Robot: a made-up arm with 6 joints. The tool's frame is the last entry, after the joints. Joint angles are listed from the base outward.
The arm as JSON. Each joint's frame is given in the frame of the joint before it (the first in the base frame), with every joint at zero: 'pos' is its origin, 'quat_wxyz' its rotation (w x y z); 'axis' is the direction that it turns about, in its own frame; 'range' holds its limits. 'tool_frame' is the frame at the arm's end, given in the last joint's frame.
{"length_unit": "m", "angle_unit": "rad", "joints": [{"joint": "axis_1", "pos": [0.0, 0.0, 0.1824], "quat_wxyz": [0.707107, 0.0, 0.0, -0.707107], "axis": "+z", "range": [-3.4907, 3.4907]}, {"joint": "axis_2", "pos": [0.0, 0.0, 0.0], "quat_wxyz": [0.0, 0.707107, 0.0, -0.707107], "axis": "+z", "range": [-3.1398, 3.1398]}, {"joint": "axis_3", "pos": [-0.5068, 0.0, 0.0], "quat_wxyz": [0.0, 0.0, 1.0, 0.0], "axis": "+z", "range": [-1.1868, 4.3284]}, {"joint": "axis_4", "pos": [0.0, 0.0, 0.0], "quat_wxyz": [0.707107, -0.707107, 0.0, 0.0], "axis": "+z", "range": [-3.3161, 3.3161]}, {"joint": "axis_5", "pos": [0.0, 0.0, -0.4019], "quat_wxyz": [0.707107, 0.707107, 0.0, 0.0], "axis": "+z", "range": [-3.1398, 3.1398]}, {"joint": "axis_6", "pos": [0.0, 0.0, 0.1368], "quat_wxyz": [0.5, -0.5, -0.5, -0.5], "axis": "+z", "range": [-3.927, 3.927]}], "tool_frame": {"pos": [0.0, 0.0, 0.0], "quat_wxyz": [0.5, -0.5, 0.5, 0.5]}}
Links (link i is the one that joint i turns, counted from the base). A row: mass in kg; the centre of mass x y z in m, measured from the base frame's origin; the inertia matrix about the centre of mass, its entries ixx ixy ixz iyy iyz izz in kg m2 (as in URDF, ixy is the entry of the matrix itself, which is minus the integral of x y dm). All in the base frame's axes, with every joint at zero. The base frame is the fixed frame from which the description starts. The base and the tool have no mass.
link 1: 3.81; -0.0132 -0.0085 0.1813; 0.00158 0 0 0.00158 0 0.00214
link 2: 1.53; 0.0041 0.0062 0.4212; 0.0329 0 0 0.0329 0 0.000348
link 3: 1.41; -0.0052 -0.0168 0.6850; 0.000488 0 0 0.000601 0 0.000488
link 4: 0.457; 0.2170 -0.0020 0.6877; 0.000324 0 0 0.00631 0 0.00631
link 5: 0.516; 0.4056 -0.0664 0.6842; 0.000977 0 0 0.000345 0 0.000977
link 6: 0.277; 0.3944 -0.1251 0.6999; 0.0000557 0 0 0.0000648 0 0.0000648
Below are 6 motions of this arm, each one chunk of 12 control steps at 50 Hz.
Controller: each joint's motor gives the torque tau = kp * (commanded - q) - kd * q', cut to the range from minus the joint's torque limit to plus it. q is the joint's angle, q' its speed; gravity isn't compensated. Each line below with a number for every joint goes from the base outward.
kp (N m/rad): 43 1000 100 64 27 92
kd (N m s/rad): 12 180 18 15 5.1 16
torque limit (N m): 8.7 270 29 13 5.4 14
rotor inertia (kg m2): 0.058 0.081 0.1 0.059 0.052 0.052
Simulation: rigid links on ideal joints. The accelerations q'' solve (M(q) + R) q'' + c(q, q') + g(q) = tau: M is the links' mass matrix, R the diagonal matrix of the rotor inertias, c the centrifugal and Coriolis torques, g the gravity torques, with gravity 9.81 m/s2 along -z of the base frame. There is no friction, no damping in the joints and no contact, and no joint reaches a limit. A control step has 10 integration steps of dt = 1/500 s. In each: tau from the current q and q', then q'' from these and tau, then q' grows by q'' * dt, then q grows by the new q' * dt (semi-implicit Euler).
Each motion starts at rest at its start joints. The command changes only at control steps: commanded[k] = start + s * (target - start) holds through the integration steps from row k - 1 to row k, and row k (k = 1, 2, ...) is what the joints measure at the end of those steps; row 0 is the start. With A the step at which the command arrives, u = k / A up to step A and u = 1 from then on. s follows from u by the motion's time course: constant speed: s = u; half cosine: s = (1 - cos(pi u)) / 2; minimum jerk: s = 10 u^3 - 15 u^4 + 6 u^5; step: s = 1 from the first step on.
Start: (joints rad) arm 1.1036 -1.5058 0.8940 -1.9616 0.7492 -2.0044
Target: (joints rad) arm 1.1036 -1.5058 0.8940 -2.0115 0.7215 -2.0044
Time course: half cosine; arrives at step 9
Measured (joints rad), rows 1 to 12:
1: 1.1036 -1.5073 0.8944 -1.9618 0.7491 -2.0044
2: 1.1036 -1.5091 0.8964 -1.9624 0.7489 -2.0044
3: 1.1036 -1.5108 0.8988 -1.9636 0.7483 -2.0043
4: 1.1036 -1.5123 0.9011 -1.9654 0.7474 -2.0043
5: 1.1037 -1.5138 0.9033 -1.9677 0.7460 -2.0043
6: 1.1038 -1.5150 0.9052 -1.9706 0.7444 -2.0043
7: 1.1038 -1.5161 0.9069 -1.9737 0.7424 -2.0043
8: 1.1039 -1.5171 0.9084 -1.9770 0.7404 -2.0043
9: 1.1039 -1.5180 0.9098 -1.9802 0.7384 -2.0043
10: 1.1039 -1.5188 0.9110 -1.9831 0.7366 -2.0042
11: 1.1040 -1.5195 0.9121 -1.9858 0.7350 -2.0042
12: 1.1039 -1.5201 0.9130 -1.9882 0.7335 -2.0042

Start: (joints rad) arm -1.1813 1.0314 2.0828 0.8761 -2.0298 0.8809
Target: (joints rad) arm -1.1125 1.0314 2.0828 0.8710 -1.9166 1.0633
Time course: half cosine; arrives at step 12
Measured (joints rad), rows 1 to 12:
1: -1.1813 1.0326 2.0828 0.8761 -2.0296 0.8813
2: -1.1813 1.0341 2.0816 0.8758 -2.0290 0.8825
3: -1.1812 1.0356 2.0800 0.8755 -2.0276 0.8852
4: -1.1808 1.0369 2.0784 0.8751 -2.0253 0.8897
5: -1.1801 1.0380 2.0770 0.8747 -2.0219 0.8960
6: -1.1791 1.0391 2.0757 0.8743 -2.0173 0.9043
7: -1.1776 1.0400 2.0746 0.8738 -2.0117 0.9142
8: -1.1757 1.0409 2.0735 0.8734 -2.0051 0.9254
9: -1.1734 1.0416 2.0727 0.8729 -1.9980 0.9376
10: -1.1707 1.0423 2.0719 0.8724 -1.9905 0.9500
11: -1.1676 1.0428 2.0712 0.8720 -1.9831 0.9621
12: -1.1644 1.0434 2.0705 0.8716 -1.9761 0.9732

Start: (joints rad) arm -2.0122 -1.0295 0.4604 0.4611 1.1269 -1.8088
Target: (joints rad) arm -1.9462 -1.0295 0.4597 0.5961 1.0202 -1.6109
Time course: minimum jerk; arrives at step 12
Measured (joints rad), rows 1 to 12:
1: -2.0121 -1.0307 0.4597 0.4610 1.1269 -1.8087
2: -2.0120 -1.0321 0.4594 0.4612 1.1266 -1.8079
3: -2.0118 -1.0334 0.4595 0.4622 1.1257 -1.8058
4: -2.0114 -1.0345 0.4595 0.4643 1.1240 -1.8017
5: -2.0107 -1.0355 0.4596 0.4677 1.1210 -1.7951
6: -2.0096 -1.0364 0.4596 0.4725 1.1167 -1.7858
7: -2.0079 -1.0372 0.4596 0.4786 1.1112 -1.7743
8: -2.0058 -1.0379 0.4597 0.4858 1.1046 -1.7611
9: -2.0032 -1.0386 0.4597 0.4936 1.0974 -1.7469
10: -2.0003 -1.0392 0.4598 0.5016 1.0900 -1.7328
11: -1.9971 -1.0397 0.4599 0.5093 1.0828 -1.7195
12: -1.9938 -1.0402 0.4599 0.5165 1.0763 -1.7075

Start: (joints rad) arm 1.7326 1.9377 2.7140 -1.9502 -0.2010 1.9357
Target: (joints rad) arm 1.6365 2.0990 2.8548 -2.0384 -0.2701 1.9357
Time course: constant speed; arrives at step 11
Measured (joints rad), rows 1 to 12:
1: 1.7325 1.9404 2.7145 -1.9508 -0.2014 1.9357
2: 1.7323 1.9450 2.7145 -1.9518 -0.2026 1.9357
3: 1.7317 1.9507 2.7152 -1.9533 -0.2042 1.9358
4: 1.7309 1.9574 2.7169 -1.9554 -0.2064 1.9358
5: 1.7297 1.9649 2.7197 -1.9580 -0.2090 1.9358
6: 1.7280 1.9732 2.7236 -1.9610 -0.2121 1.9358
7: 1.7260 1.9823 2.7283 -1.9645 -0.2154 1.9358
8: 1.7235 1.9919 2.7339 -1.9683 -0.2191 1.9359
9: 1.7205 2.0020 2.7403 -1.9724 -0.2230 1.9359
10: 1.7171 2.0126 2.7473 -1.9769 -0.2272 1.9359
11: 1.7133 2.0237 2.7549 -1.9817 -0.2316 1.9359
12: 1.7092 2.0338 2.7616 -1.9860 -0.2359 1.9359

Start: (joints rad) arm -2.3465 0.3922 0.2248 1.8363 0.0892 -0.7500
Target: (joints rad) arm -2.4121 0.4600 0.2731 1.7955 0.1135 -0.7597
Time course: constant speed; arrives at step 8
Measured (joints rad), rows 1 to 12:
1: -2.3466 0.3937 0.2237 1.8361 0.0894 -0.7501
2: -2.3470 0.3962 0.2214 1.8355 0.0899 -0.7503
3: -2.3478 0.3995 0.2195 1.8347 0.0906 -0.7506
4: -2.3490 0.4034 0.2182 1.8335 0.0916 -0.7510
5: -2.3507 0.4078 0.2176 1.8320 0.0928 -0.7515
6: -2.3529 0.4126 0.2178 1.8302 0.0942 -0.7521
7: -2.3554 0.4178 0.2186 1.8281 0.0958 -0.7528
8: -2.3584 0.4234 0.2199 1.8257 0.0975 -0.7535
9: -2.3617 0.4286 0.2211 1.8235 0.0992 -0.7541
10: -2.3651 0.4332 0.2220 1.8214 0.1006 -0.7547
11: -2.3685 0.4373 0.2229 1.8195 0.1020 -0.7552
12: -2.3717 0.4410 0.2237 1.8178 0.1032 -0.7556

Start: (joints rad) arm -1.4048 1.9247 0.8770 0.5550 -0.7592 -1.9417
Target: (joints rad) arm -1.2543 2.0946 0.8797 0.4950 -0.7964 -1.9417
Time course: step
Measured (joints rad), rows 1 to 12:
1: -1.4031 1.9402 0.8875 0.5524 -0.7617 -1.9417
2: -1.3993 1.9580 0.8881 0.5477 -0.7651 -1.9417
3: -1.3939 1.9745 0.8848 0.5428 -0.7683 -1.9417
4: -1.3874 1.9895 0.8807 0.5381 -0.7713 -1.9417
5: -1.3802 2.0029 0.8768 0.5338 -0.7739 -1.9416
6: -1.3726 2.0149 0.8735 0.5300 -0.7763 -1.9416
7: -1.3647 2.0255 0.8708 0.5264 -0.7784 -1.9416
8: -1.3568 2.0349 0.8685 0.5233 -0.7803 -1.9416
9: -1.3490 2.0433 0.8667 0.5204 -0.7820 -1.9416
10: -1.3414 2.0508 0.8652 0.5179 -0.7835 -1.9416
11: -1.3341 2.0574 0.8641 0.5155 -0.7848 -1.9416
12: -1.3272 2.0633 0.8632 0.5134 -0.7860 -1.9415

